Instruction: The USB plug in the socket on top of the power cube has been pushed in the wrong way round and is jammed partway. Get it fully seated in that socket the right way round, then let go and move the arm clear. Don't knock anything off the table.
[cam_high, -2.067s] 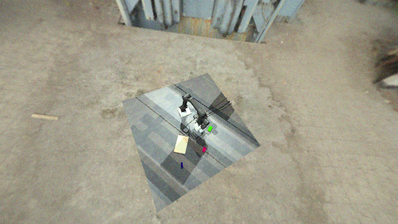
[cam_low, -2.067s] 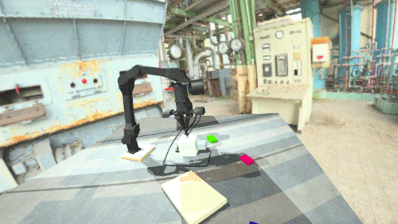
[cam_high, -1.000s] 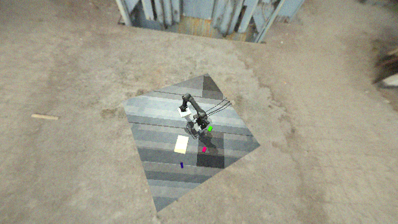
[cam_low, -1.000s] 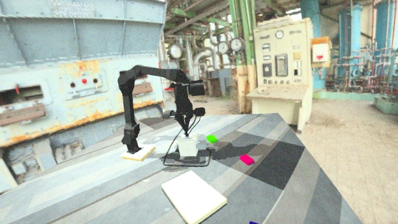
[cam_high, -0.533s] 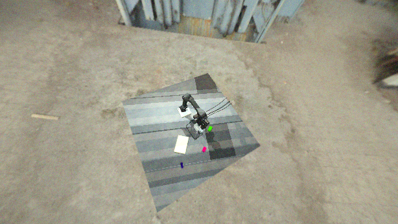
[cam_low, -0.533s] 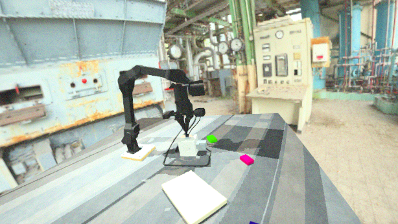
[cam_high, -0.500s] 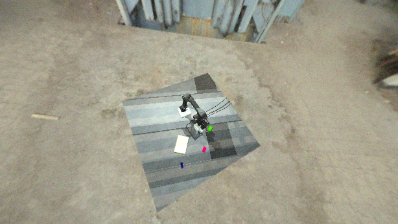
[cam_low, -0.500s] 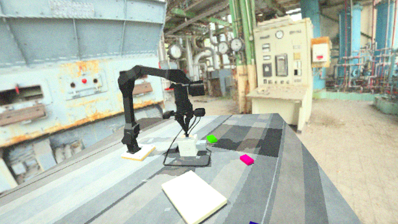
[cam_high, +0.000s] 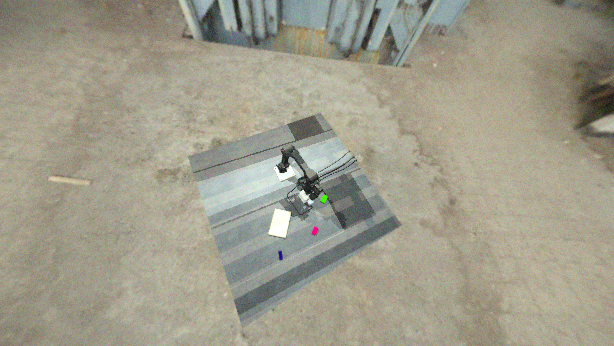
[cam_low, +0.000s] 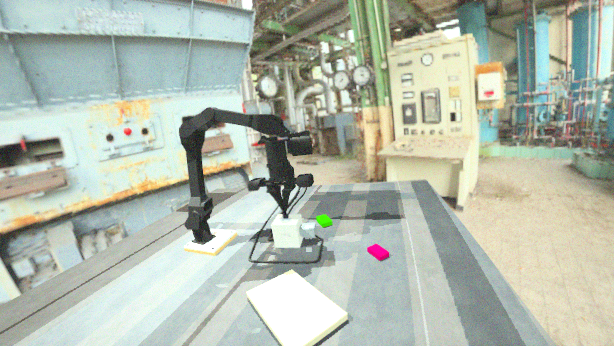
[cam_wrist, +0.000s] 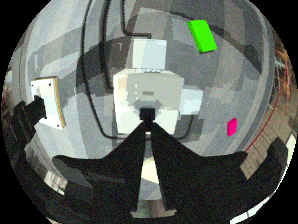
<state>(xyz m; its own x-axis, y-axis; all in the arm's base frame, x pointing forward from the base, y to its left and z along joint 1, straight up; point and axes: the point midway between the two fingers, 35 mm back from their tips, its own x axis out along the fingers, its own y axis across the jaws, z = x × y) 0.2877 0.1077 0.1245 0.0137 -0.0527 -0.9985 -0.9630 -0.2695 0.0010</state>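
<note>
Now: the dark USB plug 20 mm below my gripper tip. Also, from my gripper tip: green block: 140 mm to the left, 100 mm below, 60 mm ahead; then magenta block: 270 mm ahead, 100 mm below, 10 mm to the right; then cream flat pad: 240 mm to the right, 140 mm ahead, 100 mm below.
</note>
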